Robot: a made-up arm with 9 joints. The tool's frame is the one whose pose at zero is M. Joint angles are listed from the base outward.
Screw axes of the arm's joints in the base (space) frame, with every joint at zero. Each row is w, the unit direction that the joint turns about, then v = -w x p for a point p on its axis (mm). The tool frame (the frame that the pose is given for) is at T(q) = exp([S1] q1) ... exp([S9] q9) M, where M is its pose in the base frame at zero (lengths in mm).
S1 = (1, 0, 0, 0, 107, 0)
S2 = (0, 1, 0, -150, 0, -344)
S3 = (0, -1, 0, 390, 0, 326)
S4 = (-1, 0, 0, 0, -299, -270)
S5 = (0, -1, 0, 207, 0, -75)
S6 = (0, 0, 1, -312, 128, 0)
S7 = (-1, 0, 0, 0, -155, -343)
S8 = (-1, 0, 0, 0, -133, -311)
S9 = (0, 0, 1, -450, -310, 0)
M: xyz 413 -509 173 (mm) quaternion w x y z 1 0 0 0
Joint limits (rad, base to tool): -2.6..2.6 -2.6..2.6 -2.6..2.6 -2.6..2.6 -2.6..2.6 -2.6..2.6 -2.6..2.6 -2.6..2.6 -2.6..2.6
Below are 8 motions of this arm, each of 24 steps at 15 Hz.
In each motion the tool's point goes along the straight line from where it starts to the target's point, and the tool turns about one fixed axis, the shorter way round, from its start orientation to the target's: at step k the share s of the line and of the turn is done. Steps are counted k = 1, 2, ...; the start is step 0. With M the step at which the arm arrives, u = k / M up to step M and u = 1 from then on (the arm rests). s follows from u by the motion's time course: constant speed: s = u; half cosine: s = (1 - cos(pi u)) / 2; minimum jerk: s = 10 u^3 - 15 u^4 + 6 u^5.
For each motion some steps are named. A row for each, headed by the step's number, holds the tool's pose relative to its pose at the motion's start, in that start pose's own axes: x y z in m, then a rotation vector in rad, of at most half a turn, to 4 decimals.
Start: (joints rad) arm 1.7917 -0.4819 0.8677 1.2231 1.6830 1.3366 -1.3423 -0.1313 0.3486
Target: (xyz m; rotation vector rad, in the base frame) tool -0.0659 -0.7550 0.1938 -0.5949 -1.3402 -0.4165
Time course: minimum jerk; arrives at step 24
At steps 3, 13, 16, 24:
3: -0.0006 -0.0007 0.0087 -0.0146 -0.0096 -0.0090
13: -0.0206 -0.0253 0.3116 -0.5255 -0.3441 -0.3228
16: -0.0282 -0.0345 0.4262 -0.7186 -0.4706 -0.4415
24: -0.0357 -0.0437 0.5394 -0.9095 -0.5956 -0.5587

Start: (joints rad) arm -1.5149 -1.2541 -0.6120 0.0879 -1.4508 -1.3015 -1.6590 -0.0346 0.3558
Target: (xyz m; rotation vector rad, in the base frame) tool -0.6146 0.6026 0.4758 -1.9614 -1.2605 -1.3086
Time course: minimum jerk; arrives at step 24
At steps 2, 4, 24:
2: -0.0026 0.0018 0.0018 -0.0076 -0.0021 -0.0008
4: -0.0180 0.0124 0.0128 -0.0531 -0.0148 -0.0056
24: -0.5084 0.3491 0.3603 -1.4962 -0.4159 -0.1569

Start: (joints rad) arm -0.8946 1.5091 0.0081 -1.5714 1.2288 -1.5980 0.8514 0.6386 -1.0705
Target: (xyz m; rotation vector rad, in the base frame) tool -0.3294 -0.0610 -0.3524 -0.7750 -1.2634 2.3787
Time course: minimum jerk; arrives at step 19
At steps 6, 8, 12, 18, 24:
6: -0.0717 -0.0258 -0.0541 -0.0652 0.1041 0.1687
8: -0.1376 -0.0496 -0.1038 -0.1251 0.2000 0.3239
12: -0.2856 -0.1030 -0.2154 -0.2596 0.4150 0.6723
18: -0.3877 -0.1398 -0.2924 -0.3525 0.5634 0.9128
24: -0.3882 -0.1400 -0.2928 -0.3530 0.5642 0.9140

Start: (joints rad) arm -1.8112 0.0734 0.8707 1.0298 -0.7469 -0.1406 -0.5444 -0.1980 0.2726
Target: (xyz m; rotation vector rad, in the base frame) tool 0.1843 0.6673 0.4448 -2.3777 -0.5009 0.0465
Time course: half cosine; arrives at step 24
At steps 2, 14, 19, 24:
2: -0.0015 0.0046 -0.0002 -0.0080 -0.0005 0.0045
14: -0.0559 0.1681 -0.0091 -0.2939 -0.0189 0.1667
19: -0.0796 0.2395 -0.0130 -0.4187 -0.0269 0.2374
24: -0.0888 0.2671 -0.0145 -0.4669 -0.0300 0.2648

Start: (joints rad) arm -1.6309 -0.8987 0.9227 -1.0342 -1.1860 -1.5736 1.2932 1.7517 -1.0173
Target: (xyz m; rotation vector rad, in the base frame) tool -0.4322 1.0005 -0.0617 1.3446 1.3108 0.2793
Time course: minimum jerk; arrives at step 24
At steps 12, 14, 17, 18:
12: 0.0585 -0.3375 -0.1324 -0.1358 0.1823 -0.1330
14: 0.0765 -0.4411 -0.1731 -0.1775 0.2382 -0.1738
17: 0.0992 -0.5723 -0.2245 -0.2303 0.3090 -0.2255
18: 0.1049 -0.6052 -0.2375 -0.2435 0.3268 -0.2385

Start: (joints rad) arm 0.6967 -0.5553 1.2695 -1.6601 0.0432 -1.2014 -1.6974 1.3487 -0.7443
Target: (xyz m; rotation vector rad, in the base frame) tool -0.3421 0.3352 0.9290 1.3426 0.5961 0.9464
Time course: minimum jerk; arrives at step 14
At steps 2, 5, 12, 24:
2: -0.0041 -0.0097 -0.0201 -0.0228 0.0157 -0.0063
5: -0.0433 -0.1028 -0.2124 -0.2414 0.1665 -0.0670
12: -0.1718 -0.4074 -0.8420 -0.9570 0.6601 -0.2657
24: -0.1759 -0.4171 -0.8621 -0.9798 0.6758 -0.2720

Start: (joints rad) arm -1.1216 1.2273 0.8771 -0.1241 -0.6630 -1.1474 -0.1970 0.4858 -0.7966
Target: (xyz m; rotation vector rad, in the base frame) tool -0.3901 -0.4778 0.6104 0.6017 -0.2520 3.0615
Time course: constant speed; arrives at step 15
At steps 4, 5, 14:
4: -0.0505 -0.0152 -0.1345 -0.0802 0.3007 -0.0534
5: -0.0631 -0.0190 -0.1681 -0.1003 0.3759 -0.0668
14: -0.1766 -0.0532 -0.4707 -0.2808 1.0524 -0.1870

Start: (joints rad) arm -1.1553 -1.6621 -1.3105 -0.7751 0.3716 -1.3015 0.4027 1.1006 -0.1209
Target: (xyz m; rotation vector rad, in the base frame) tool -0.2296 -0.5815 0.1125 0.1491 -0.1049 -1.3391
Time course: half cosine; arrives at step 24
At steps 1, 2, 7, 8, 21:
1: -0.0013 0.0012 -0.0012 0.0047 0.0030 0.0003
2: -0.0050 0.0049 -0.0048 0.0189 0.0121 0.0012
7: -0.0575 0.0568 -0.0556 0.2172 0.1385 0.0139
8: -0.0734 0.0726 -0.0710 0.2775 0.1770 0.0178
21: -0.2826 0.2792 -0.2732 1.0679 0.6809 0.0683

